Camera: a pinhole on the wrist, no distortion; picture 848 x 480 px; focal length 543.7 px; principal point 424.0 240.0 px. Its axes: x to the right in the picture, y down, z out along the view. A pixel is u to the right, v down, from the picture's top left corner.
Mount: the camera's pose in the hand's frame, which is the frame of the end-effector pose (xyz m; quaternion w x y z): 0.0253 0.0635 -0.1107 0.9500 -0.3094 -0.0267 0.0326
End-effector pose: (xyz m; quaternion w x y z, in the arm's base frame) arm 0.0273 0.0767 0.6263 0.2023 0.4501 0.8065 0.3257
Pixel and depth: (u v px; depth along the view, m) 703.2 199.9 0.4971
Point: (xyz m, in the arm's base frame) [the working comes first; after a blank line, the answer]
In the camera's frame: 0.2553 -0.0367 0.4971

0.3045 0.5297 0.6366
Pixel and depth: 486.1 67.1 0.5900
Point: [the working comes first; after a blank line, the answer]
In the camera's frame: 0.0674 -0.1876 0.5900

0.4496 0.3923 0.4730
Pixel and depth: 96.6 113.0 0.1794
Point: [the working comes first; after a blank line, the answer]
In the camera's frame: -0.1080 -0.0419 0.1794

0.1846 0.0642 0.6796
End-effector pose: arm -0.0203 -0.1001 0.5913 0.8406 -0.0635 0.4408 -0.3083
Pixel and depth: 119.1 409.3 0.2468
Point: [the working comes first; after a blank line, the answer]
In the camera's frame: -0.1384 0.0768 0.2468

0.0737 0.1781 0.6104
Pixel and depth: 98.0 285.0 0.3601
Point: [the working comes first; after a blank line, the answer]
In the camera's frame: -0.2159 0.0298 0.3601

0.1402 0.2245 0.7308
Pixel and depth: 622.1 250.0 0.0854
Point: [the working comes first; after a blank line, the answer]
In the camera's frame: 0.0311 0.0016 0.0854

0.0225 -0.0280 0.4865
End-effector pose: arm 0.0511 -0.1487 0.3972 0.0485 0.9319 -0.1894 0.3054
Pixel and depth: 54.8 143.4 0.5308
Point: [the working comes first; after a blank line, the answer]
In the camera's frame: -0.3604 -0.0943 0.5308

-0.1251 -0.3542 -0.1184
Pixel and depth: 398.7 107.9 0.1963
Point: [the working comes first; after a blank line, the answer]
In the camera's frame: -0.0091 -0.0477 0.1963

0.0427 -0.2944 0.3352
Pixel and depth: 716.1 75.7 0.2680
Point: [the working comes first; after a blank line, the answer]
In the camera's frame: 0.1440 -0.0810 0.2680

0.1881 -0.3847 0.3556
